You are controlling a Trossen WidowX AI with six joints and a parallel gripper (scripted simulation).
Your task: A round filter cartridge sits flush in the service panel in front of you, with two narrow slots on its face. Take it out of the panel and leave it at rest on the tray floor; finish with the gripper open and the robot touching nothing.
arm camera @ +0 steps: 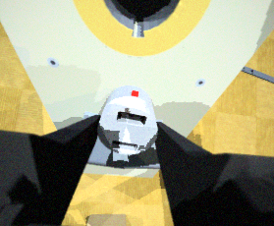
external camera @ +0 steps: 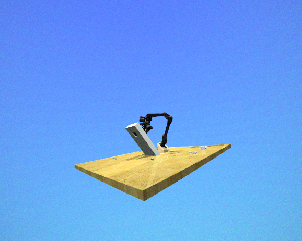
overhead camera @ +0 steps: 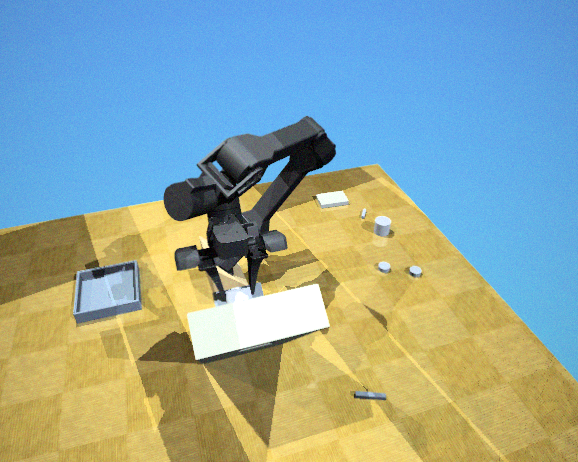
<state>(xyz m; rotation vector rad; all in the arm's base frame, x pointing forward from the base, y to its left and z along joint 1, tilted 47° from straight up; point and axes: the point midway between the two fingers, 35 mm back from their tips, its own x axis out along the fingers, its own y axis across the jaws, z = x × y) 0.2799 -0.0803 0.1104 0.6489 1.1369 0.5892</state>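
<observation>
My gripper tip is now 300 mm past the grey-blue tray, 320 mm to the left of it and 230 mm above it. Round my gripper tip: filter cartridge (right at my gripper tip); then grey bar (100 mm ahead, 230 mm to the left, 230 mm below); then pin (490 mm behind, 420 mm to the left, 230 mm below).
</observation>
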